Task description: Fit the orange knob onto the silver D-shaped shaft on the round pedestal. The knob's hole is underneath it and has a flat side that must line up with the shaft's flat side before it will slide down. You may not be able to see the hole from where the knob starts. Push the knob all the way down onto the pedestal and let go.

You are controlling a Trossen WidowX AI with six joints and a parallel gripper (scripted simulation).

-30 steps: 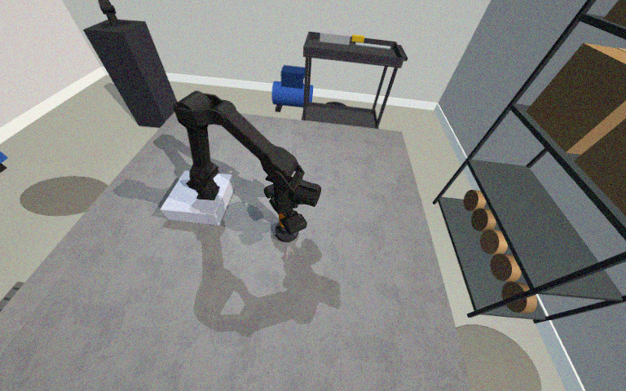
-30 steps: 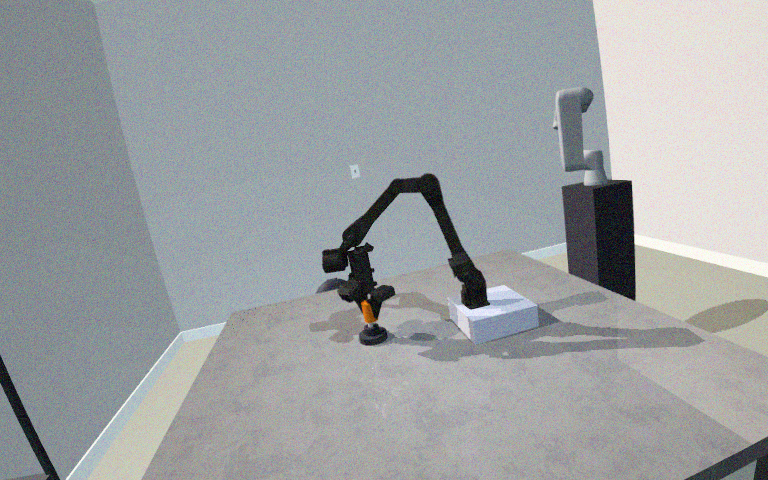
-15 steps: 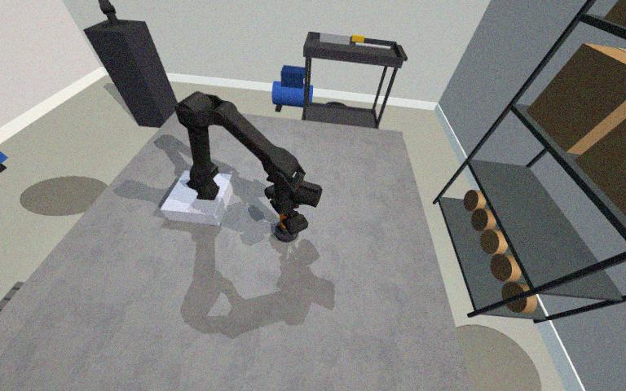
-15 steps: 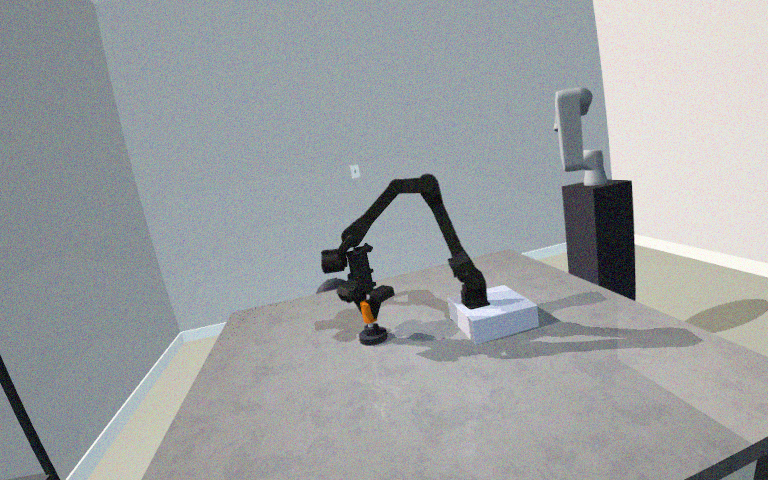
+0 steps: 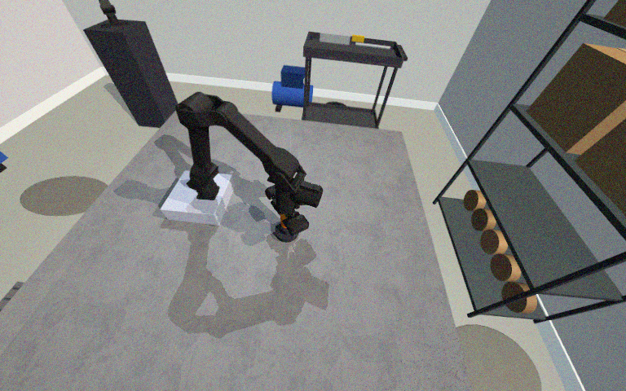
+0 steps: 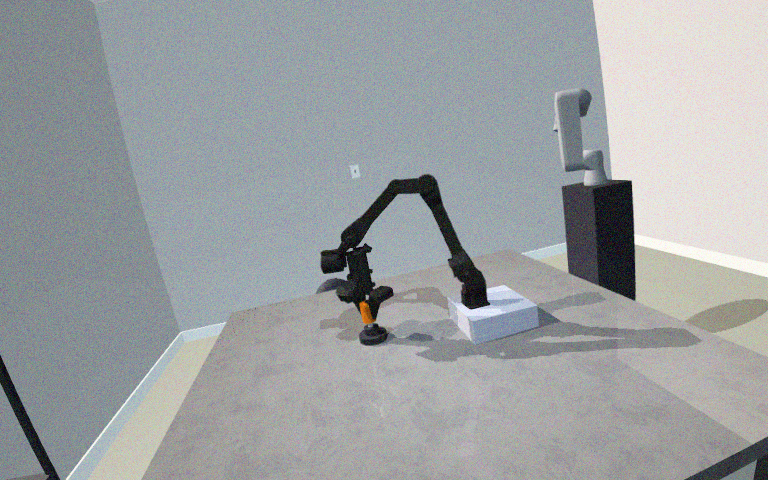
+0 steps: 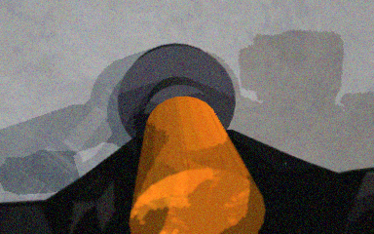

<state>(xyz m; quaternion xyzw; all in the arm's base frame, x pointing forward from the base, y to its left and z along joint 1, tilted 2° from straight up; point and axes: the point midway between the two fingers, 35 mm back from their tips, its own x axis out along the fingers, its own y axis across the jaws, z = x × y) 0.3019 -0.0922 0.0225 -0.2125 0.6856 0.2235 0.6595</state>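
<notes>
The round black pedestal lies 40 mm below my gripper tip. The rest, counted from my gripper tip: orange knob 30 mm above.
</notes>
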